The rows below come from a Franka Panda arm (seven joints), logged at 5 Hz.
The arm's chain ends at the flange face. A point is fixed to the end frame.
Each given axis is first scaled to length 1.
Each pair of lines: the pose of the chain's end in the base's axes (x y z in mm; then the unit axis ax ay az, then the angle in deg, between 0 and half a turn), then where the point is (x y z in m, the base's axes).
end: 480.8 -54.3 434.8 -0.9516 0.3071 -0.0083 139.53
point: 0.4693 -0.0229 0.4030
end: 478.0 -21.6 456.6 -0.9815 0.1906 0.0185 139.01
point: 0.4607 0.0065 0.4244
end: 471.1 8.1 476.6 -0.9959 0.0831 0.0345 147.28
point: 0.4494 0.0273 0.4406
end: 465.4 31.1 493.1 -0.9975 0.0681 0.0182 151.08
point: 0.4446 0.0473 0.4552
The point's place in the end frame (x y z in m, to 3 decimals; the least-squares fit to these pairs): -0.020 0.007 0.041
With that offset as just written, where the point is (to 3 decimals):
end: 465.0 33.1 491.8 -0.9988 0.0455 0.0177 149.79
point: 0.444 0.049 0.454
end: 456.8 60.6 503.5 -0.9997 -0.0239 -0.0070 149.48
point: 0.437 0.075 0.464
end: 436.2 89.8 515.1 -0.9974 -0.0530 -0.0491 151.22
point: 0.420 0.102 0.474
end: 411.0 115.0 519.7 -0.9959 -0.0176 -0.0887 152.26
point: 0.398 0.128 0.477
